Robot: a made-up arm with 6 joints. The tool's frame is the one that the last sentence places.
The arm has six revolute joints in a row. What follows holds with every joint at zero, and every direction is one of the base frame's. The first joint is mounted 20 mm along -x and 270 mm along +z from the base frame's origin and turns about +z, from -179.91 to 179.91 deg. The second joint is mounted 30 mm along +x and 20 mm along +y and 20 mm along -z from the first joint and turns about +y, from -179.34 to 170.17 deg. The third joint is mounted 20 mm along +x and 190 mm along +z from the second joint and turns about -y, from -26.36 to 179.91 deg. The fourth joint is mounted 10 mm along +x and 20 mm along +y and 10 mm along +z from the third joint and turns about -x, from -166.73 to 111.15 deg. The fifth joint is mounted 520 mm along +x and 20 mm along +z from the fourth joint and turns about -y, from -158.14 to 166.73 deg. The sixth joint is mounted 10 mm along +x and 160 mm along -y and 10 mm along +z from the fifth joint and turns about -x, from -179.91 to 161 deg. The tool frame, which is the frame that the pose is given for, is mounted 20 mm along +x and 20 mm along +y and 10 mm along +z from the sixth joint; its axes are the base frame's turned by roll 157.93, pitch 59.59 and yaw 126.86 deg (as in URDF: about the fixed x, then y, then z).
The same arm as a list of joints. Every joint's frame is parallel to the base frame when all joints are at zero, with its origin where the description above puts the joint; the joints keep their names.
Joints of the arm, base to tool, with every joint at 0 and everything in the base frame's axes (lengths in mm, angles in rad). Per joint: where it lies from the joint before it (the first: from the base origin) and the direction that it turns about. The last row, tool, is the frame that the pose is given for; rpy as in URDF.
joint 1: axis +z offset -20 0 270
joint 2: axis +y offset 30 20 -20
joint 3: axis -y offset 20 0 190
joint 4: axis -x offset 10 20 10
joint 5: axis -y offset 520 0 20
joint 6: axis -x offset 10 -160 10
tool: offset 20 20 10 rpy 2.7564 1.04 2.2141
Joint limits (rad, base to tool): -3.14..3.14 -3.1301..2.97 -0.4601..3.14 -2.91..1.9399 -2.7601..2.91 -3.14..2.81

